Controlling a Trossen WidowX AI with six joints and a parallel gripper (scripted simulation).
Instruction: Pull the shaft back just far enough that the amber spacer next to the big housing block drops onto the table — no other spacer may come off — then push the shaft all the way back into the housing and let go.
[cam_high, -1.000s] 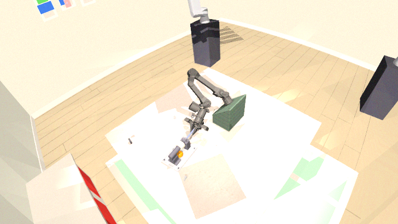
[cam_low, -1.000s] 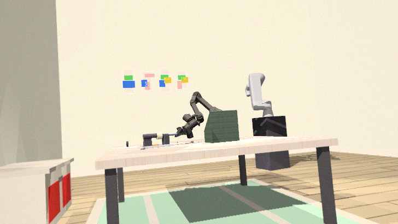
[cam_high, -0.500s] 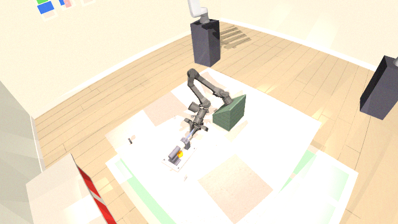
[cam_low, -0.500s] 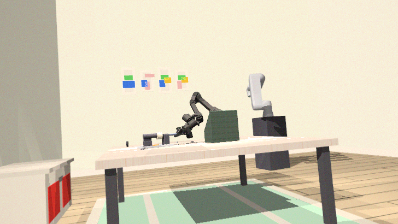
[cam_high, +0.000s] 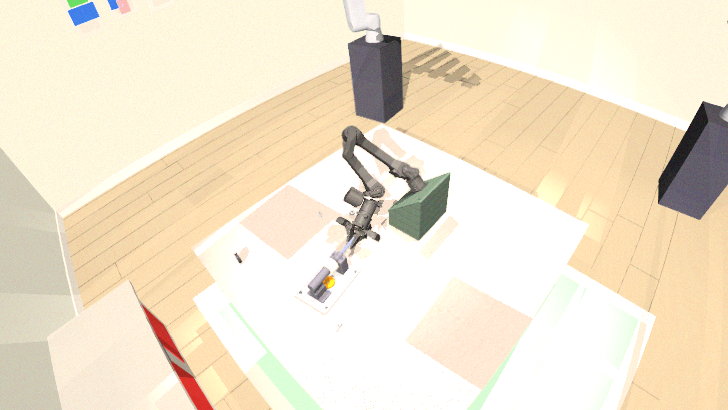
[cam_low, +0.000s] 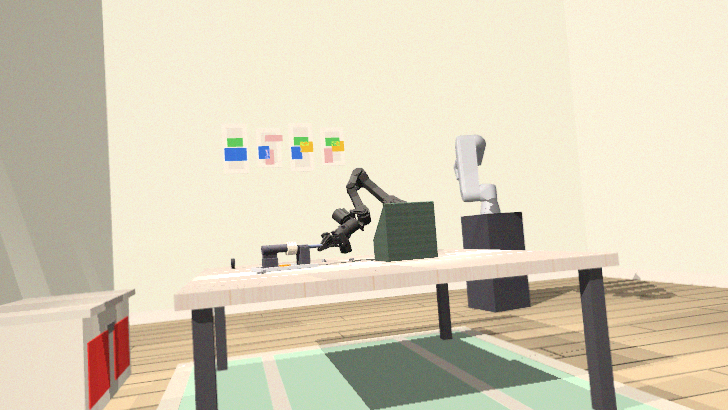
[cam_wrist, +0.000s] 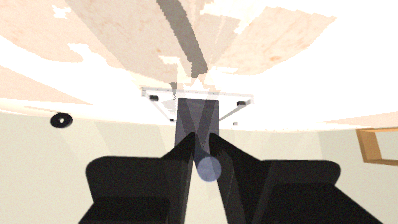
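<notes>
Now: gripper tip 60 mm short of the blue-grey shaft and 20 mm below it. Also, from my gripper tip: white spacer: 110 mm ahead, 20 mm above; amber spacer: 150 mm ahead, 50 mm below, 10 mm to the left; small dark ring: 390 mm to the right, 280 mm ahead, 40 mm below.
</notes>
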